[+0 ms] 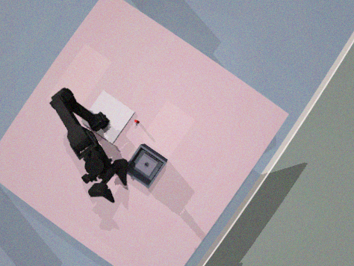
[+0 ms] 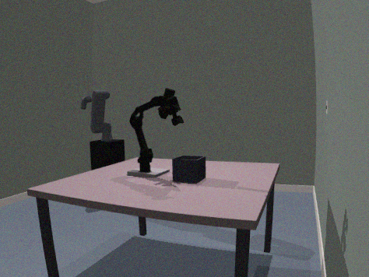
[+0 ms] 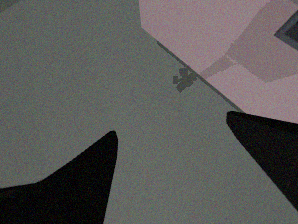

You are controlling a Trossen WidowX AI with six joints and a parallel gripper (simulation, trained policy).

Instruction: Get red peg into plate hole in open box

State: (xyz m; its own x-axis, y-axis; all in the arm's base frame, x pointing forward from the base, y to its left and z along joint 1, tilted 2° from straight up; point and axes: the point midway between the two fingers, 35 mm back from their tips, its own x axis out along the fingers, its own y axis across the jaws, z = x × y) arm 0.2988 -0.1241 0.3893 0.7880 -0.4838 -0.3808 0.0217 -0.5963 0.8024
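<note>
Right now the red peg is 350 mm below my gripper tip, 250 mm to the left of it and 170 mm behind it.
</note>
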